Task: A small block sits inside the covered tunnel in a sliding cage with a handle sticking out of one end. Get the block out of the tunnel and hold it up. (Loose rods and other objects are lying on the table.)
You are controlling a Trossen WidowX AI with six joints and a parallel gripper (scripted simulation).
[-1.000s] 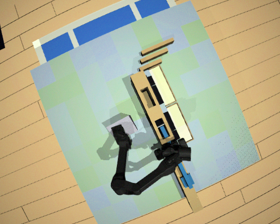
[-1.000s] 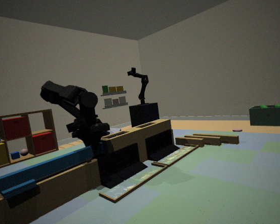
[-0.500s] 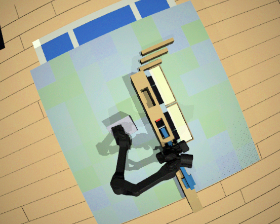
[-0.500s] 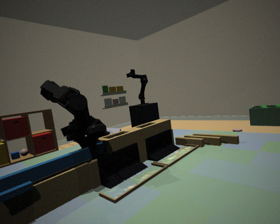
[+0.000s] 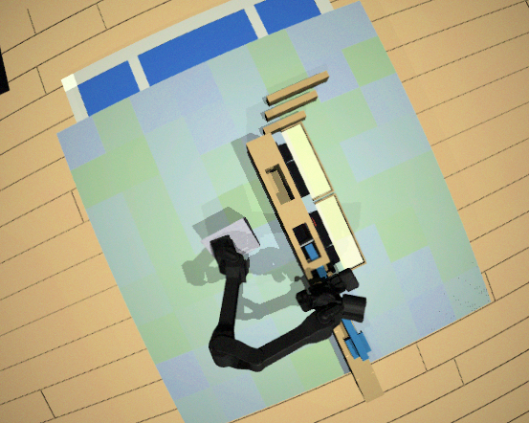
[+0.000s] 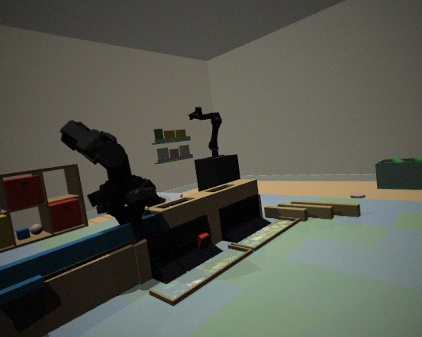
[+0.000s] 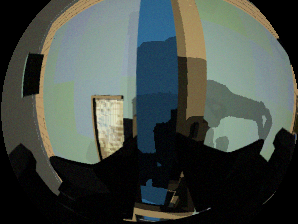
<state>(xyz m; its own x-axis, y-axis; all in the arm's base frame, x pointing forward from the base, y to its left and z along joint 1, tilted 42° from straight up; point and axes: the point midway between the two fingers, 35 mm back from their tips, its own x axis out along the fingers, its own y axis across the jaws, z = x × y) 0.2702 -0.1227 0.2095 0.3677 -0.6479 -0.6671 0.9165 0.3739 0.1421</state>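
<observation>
Right now my gripper tip is 1 cm short of the tan covered tunnel, 5 cm to the right of it and 4 cm above it.
</observation>
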